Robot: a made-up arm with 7 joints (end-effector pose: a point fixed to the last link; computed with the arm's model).
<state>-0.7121 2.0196 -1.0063 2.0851 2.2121 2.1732 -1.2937</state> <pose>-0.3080 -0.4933 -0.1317 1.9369 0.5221 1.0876</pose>
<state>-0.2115 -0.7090 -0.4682 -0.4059 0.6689 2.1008 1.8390</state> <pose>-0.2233 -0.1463 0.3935 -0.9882 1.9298 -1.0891</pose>
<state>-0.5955 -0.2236 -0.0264 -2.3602 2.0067 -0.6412 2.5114</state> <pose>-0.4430 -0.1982 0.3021 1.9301 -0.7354 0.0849</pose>
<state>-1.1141 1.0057 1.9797 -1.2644 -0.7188 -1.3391 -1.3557</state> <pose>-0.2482 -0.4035 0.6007 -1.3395 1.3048 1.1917</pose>
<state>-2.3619 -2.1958 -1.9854 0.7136 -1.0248 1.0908 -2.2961</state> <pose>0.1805 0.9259 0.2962 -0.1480 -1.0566 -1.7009</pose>
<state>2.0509 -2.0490 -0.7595 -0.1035 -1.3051 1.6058 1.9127</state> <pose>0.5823 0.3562 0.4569 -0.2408 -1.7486 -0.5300</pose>
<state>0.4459 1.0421 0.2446 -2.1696 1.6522 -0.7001 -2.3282</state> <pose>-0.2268 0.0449 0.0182 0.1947 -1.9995 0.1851</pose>
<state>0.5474 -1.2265 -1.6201 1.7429 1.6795 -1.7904 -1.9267</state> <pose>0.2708 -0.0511 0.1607 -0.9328 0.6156 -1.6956</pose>
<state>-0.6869 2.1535 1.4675 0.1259 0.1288 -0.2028 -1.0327</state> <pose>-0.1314 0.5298 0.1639 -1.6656 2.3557 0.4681</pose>
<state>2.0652 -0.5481 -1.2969 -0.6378 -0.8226 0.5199 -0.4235</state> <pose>-0.0649 0.9228 0.3659 -1.8066 0.7533 -1.2641</pose>
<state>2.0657 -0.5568 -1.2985 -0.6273 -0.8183 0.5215 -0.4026</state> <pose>-0.0599 0.9224 0.3713 -1.8205 0.7835 -1.2573</pose>
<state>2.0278 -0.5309 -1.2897 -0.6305 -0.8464 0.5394 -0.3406</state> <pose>-0.0781 0.9121 0.3911 -1.8711 0.8177 -1.2362</pose>
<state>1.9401 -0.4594 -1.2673 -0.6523 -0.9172 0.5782 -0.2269</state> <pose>-0.1267 0.8856 0.4300 -1.9622 0.8518 -1.2027</pose>
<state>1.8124 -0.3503 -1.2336 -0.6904 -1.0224 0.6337 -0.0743</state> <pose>-0.1985 0.8379 0.4837 -2.0669 0.8799 -1.1749</pose>
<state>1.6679 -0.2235 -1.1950 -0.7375 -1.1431 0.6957 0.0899</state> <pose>-0.2760 0.7719 0.5399 -2.1480 0.9087 -1.1703</pose>
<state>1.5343 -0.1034 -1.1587 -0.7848 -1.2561 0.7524 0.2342</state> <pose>-0.3420 0.7015 0.5845 -2.1845 0.9463 -1.1867</pose>
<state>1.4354 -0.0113 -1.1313 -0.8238 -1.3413 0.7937 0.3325</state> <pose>-0.3866 0.6450 0.6108 -2.1826 0.9831 -1.2085</pose>
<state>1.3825 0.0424 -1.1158 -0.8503 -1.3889 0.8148 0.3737</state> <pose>-0.4095 0.6136 0.6205 -2.1606 0.9977 -1.2275</pose>
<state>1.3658 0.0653 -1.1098 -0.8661 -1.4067 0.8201 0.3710</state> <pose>-0.4176 0.6031 0.6198 -2.1330 0.9862 -1.2438</pose>
